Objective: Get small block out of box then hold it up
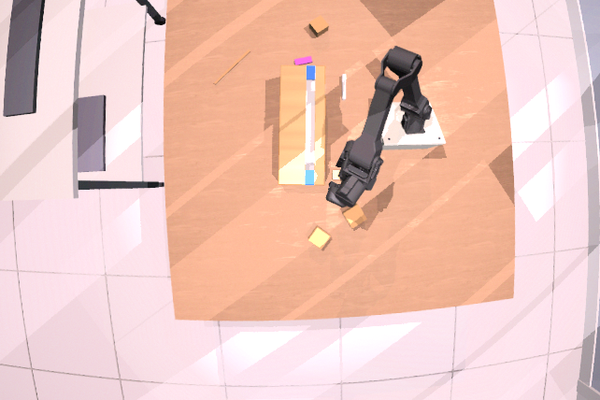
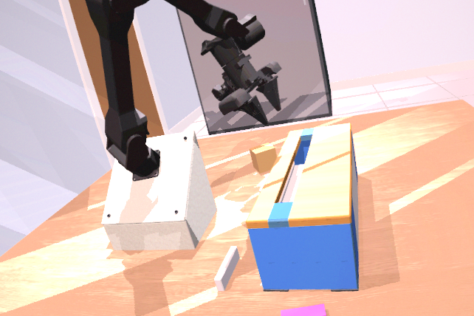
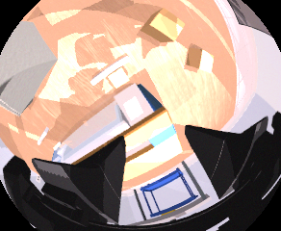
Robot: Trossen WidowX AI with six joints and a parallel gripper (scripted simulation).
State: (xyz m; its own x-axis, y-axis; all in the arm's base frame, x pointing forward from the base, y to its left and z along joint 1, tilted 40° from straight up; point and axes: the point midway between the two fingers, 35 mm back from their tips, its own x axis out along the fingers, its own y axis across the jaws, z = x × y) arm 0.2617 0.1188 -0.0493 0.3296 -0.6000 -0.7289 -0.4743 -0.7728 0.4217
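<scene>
Right now my gripper tip is 160 mm above the orange block and 20 mm past it. Round my gripper tip: thin stick 430 mm to the right, 300 mm ahead, 170 mm below; box 170 mm to the right, 110 mm below, 40 mm ahead.
</scene>
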